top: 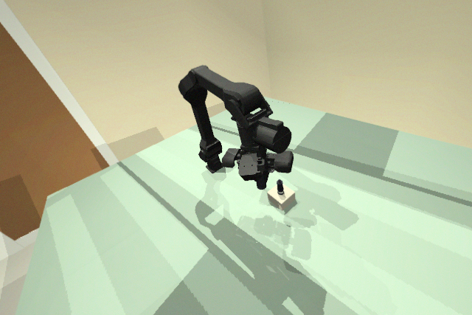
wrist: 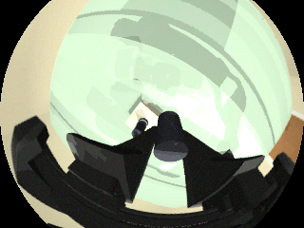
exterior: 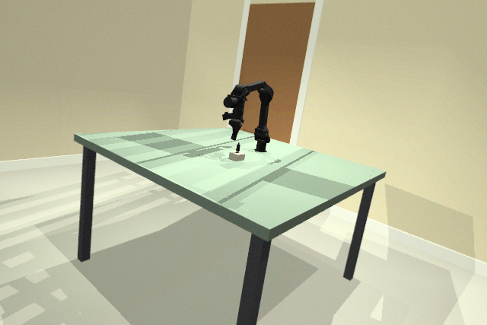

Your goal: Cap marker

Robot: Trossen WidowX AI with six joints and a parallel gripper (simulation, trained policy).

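Now: the holder block 90 mm below my gripper tip, 50 mm to the left of it and 20 mm ahead of it. Round my gripper tip: dark cap 10 mm above.
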